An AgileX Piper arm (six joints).
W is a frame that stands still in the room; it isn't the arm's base.
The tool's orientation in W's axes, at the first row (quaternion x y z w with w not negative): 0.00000, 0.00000, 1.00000, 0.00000
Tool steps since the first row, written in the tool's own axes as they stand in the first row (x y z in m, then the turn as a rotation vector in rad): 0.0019, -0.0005, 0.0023, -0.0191, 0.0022, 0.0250; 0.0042, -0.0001, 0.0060, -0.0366, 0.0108, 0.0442; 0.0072, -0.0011, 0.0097, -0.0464, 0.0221, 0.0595; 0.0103, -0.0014, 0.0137, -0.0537, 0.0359, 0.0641; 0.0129, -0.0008, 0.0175, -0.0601, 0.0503, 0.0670; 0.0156, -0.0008, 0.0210, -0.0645, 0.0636, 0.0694; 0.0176, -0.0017, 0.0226, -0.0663, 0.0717, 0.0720; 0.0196, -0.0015, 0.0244, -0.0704, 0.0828, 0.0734; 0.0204, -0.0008, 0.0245, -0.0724, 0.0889, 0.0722; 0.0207, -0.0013, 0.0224, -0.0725, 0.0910, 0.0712; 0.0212, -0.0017, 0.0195, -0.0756, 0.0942, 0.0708
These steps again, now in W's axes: -0.0019, 0.0005, 0.0023, 0.0191, -0.0022, 0.0250; -0.0042, 0.0001, 0.0060, 0.0366, -0.0108, 0.0442; -0.0072, 0.0011, 0.0097, 0.0464, -0.0221, 0.0595; -0.0103, 0.0014, 0.0137, 0.0537, -0.0359, 0.0641; -0.0129, 0.0008, 0.0175, 0.0601, -0.0503, 0.0670; -0.0156, 0.0008, 0.0210, 0.0645, -0.0636, 0.0694; -0.0176, 0.0017, 0.0226, 0.0663, -0.0717, 0.0720; -0.0196, 0.0015, 0.0244, 0.0704, -0.0828, 0.0734; -0.0204, 0.0008, 0.0245, 0.0724, -0.0889, 0.0722; -0.0207, 0.0013, 0.0224, 0.0725, -0.0910, 0.0712; -0.0212, 0.0017, 0.0195, 0.0756, -0.0942, 0.0708
